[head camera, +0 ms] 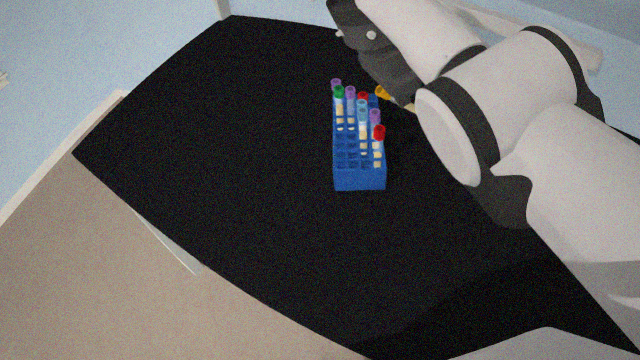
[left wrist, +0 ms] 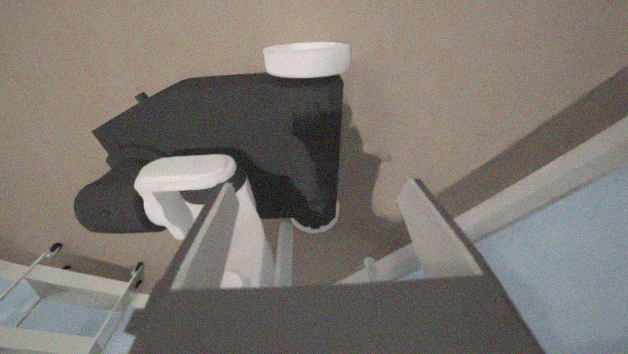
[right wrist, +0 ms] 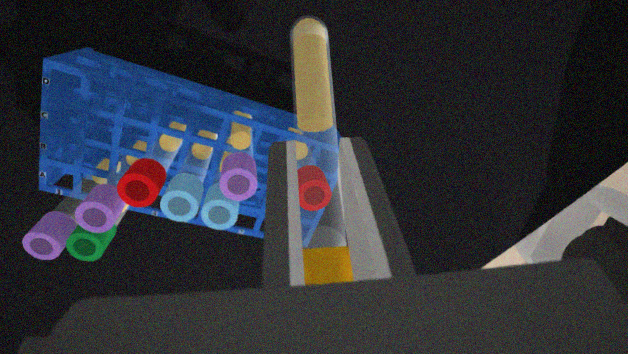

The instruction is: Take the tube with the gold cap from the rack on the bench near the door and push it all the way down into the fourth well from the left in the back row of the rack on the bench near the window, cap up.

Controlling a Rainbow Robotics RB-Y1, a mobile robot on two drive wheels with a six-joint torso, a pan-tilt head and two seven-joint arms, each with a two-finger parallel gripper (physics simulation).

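Frame: origin at the robot's base, x back, y left, z down, level; millimetres.
Seen in the pictures: left gripper, fingertip midpoint: [left wrist: 320, 191]; right gripper, fingertip midpoint: [head camera: 401, 100] [right wrist: 317, 159].
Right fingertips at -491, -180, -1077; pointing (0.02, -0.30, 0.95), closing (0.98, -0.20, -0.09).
A point is followed by its place in that frame, as x, y, z.
The gold-capped tube [head camera: 383, 93] {-478, -145, -1109} [right wrist: 315, 80] {-494, -205, -1063} is held between the fingers of my right gripper [right wrist: 317, 159] {-491, -180, -1077}, which is shut on it. In the right wrist view its gold cap is near the palm and its rounded end points away. In the head view the tube is tilted, beside the far right part of the blue rack [head camera: 359, 179] {-451, -98, -948} [right wrist: 62, 100] {-628, -158, -972}, outside the wells. The rack stands on the black bench top [head camera: 225, 150] {-614, 148, -915} and holds several tubes with purple, green, red and light blue caps. My left gripper [left wrist: 320, 191] {2, 254, -545} is open and empty, above the floor.
The right arm [head camera: 530, 100] {-222, -165, -1317} reaches over the right part of the bench. In the left wrist view the robot's dark base [left wrist: 225, 110] {199, 175, -169} with a white wheel [left wrist: 307, 61] stands on the brown floor [left wrist: 450, 60] {-422, 236, -1}. A wheeled metal frame [left wrist: 115, 305] {1085, -784, -254} shows at the lower left.
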